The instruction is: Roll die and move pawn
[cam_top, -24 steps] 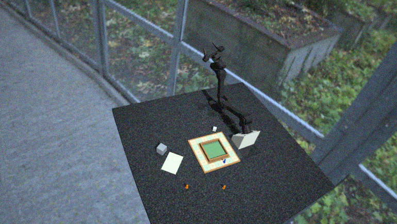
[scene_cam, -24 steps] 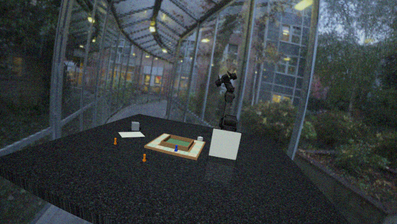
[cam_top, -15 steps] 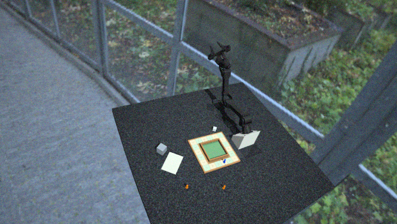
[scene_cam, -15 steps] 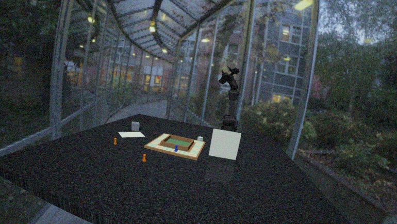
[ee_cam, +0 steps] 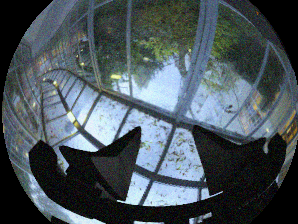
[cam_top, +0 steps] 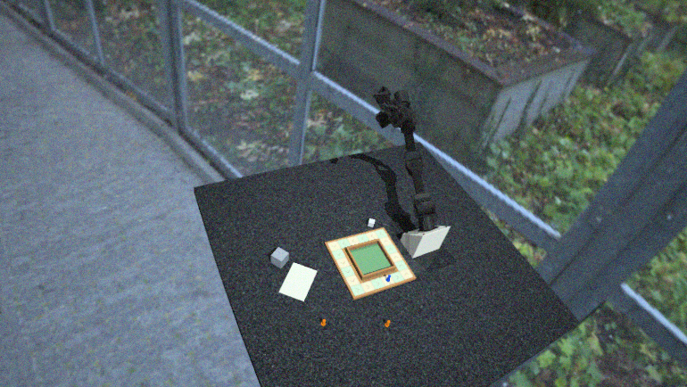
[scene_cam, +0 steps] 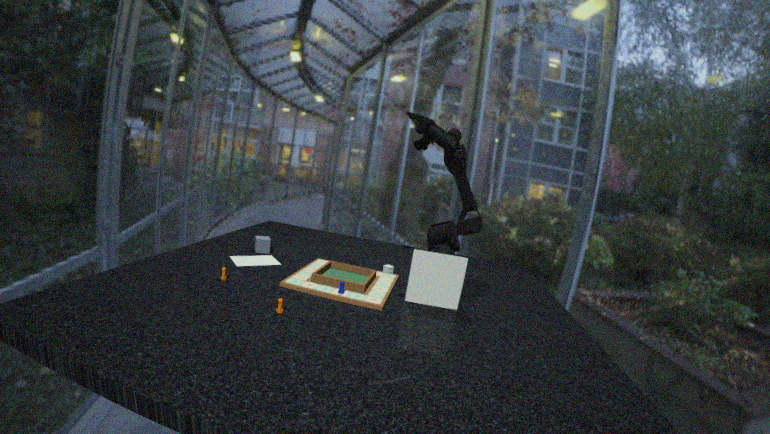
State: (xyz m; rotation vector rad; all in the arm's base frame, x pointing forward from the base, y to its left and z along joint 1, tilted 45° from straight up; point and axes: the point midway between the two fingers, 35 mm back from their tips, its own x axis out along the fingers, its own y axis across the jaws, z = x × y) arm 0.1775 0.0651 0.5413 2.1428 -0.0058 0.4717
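Now: gripper tip 55 cm above the grey die, 14 cm to the right of it and 1 cm past it. Also, from my gripper tip: blue pawn 54 cm below, 42 cm to the left, 11 cm ahead; then green dice tray 56 cm below, 30 cm to the left, 12 cm ahead; then white card 56 cm below, 42 cm ahead, 25 cm to the left.
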